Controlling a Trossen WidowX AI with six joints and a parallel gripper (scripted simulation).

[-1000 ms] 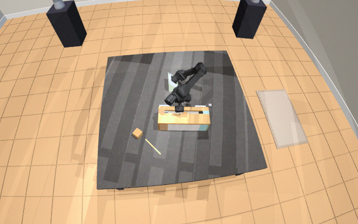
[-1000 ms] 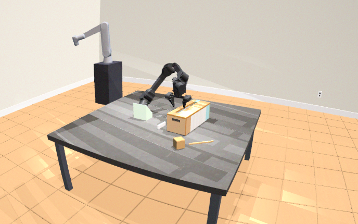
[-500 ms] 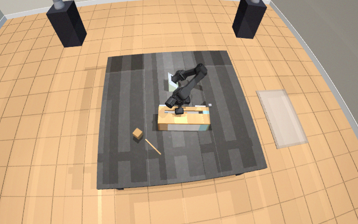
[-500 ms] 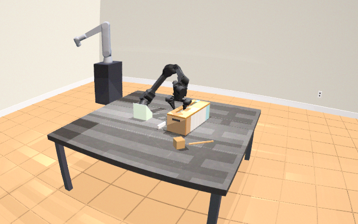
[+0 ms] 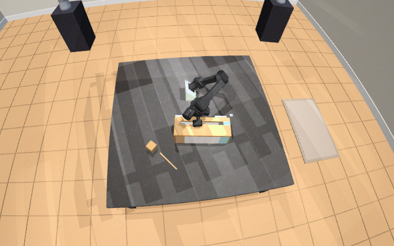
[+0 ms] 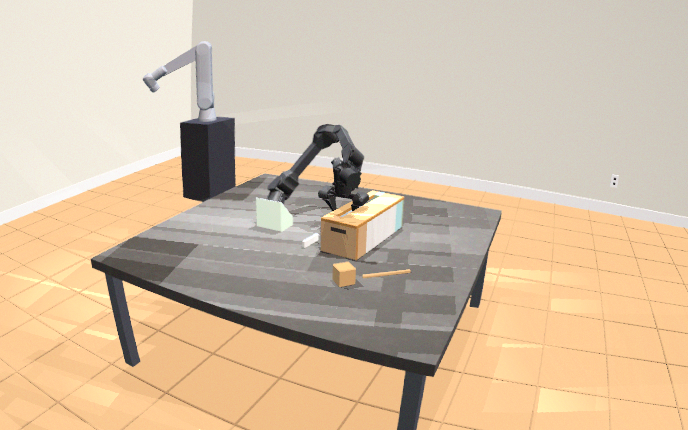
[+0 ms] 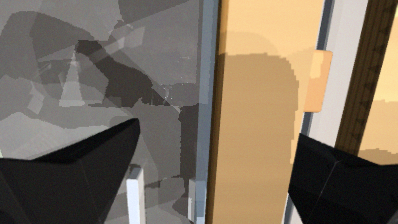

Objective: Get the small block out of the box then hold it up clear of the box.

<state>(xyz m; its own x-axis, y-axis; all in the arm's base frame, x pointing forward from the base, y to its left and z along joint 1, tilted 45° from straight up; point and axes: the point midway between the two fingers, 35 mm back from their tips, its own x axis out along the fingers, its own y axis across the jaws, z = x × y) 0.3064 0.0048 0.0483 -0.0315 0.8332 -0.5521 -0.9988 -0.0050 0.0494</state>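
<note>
Right now my gripper tip is 5 cm short of the small orange block and 3 cm to the right of it. The rest, counted from my gripper tip: thin wooden stick (27 cm ahead, 22 cm to the right, 8 cm below); tan box (4 cm ahead, 2 cm to the left, 2 cm below).
</note>
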